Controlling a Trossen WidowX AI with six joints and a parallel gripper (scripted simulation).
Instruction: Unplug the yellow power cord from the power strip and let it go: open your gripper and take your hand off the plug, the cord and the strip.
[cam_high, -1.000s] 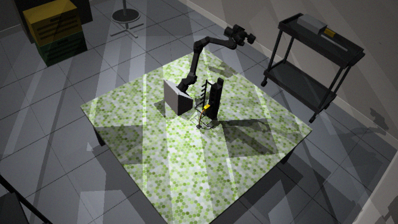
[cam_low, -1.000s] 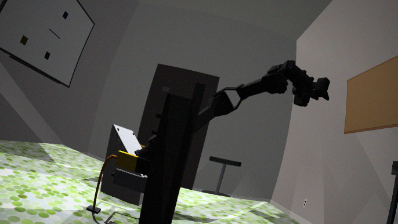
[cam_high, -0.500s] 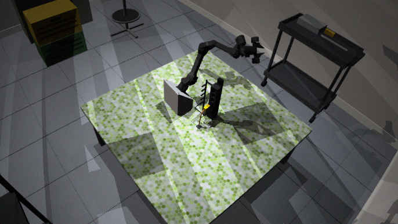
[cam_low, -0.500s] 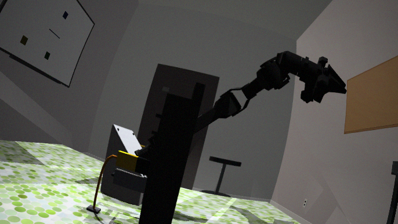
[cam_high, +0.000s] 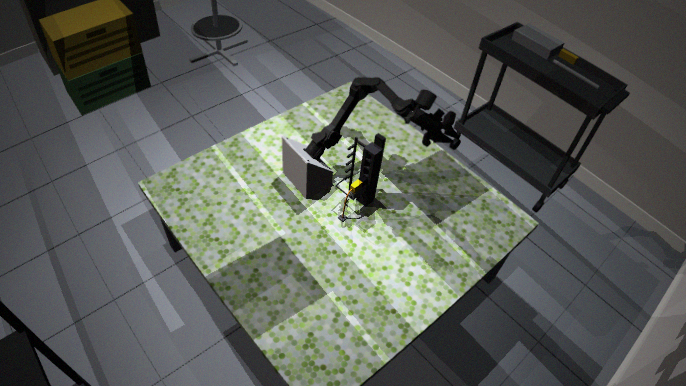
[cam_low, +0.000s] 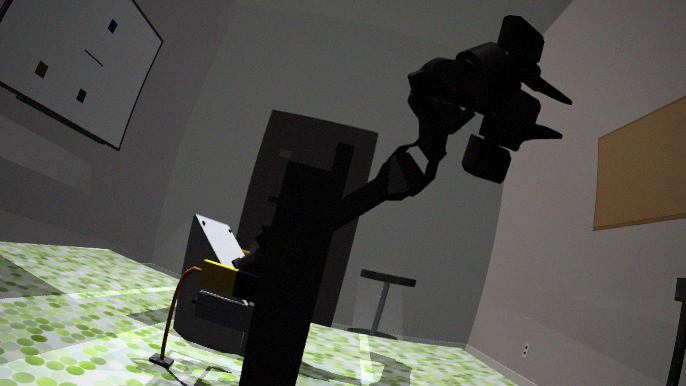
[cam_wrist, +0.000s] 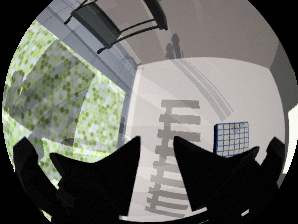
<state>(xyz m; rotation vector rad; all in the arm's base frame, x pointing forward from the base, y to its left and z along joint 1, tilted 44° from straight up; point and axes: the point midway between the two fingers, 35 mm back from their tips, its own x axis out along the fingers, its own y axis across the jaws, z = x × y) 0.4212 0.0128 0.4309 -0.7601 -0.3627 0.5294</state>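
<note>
The yellow plug lies 29 cm to the right of my gripper tip, 22 cm below it and 22 cm behind it.
</note>
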